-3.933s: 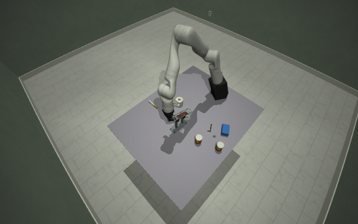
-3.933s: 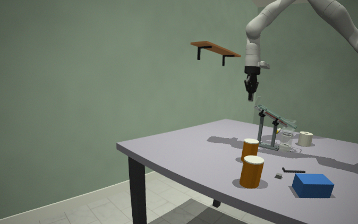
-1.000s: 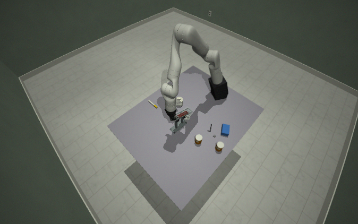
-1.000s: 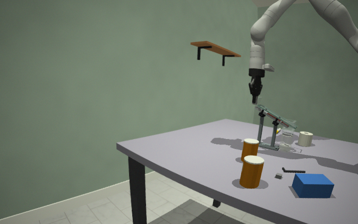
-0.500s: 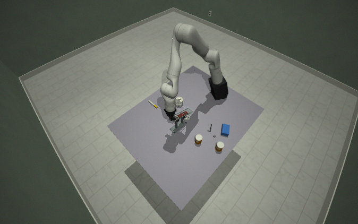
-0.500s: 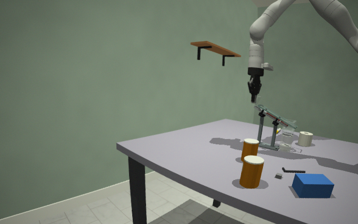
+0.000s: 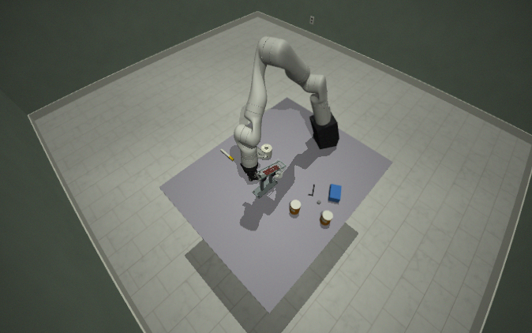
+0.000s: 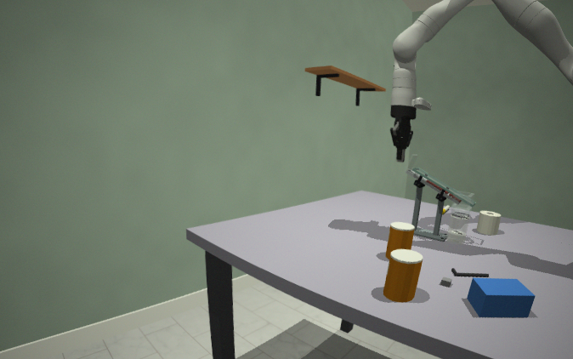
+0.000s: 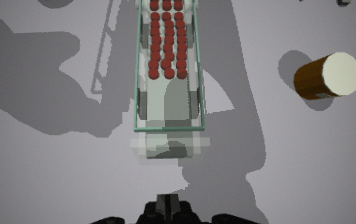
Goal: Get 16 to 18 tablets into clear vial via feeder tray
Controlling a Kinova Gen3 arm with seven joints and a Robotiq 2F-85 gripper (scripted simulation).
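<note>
My gripper is now 10 cm past the feeder tray, 1 cm to the right of it and 6 cm above it. From my hand the other things lie so: clear vial: 20 cm behind, 1 cm to the left, 17 cm below; yellow pen: 10 cm behind, 32 cm to the right, 20 cm below; white roll: 28 cm behind, 16 cm to the right, 18 cm below.
</note>
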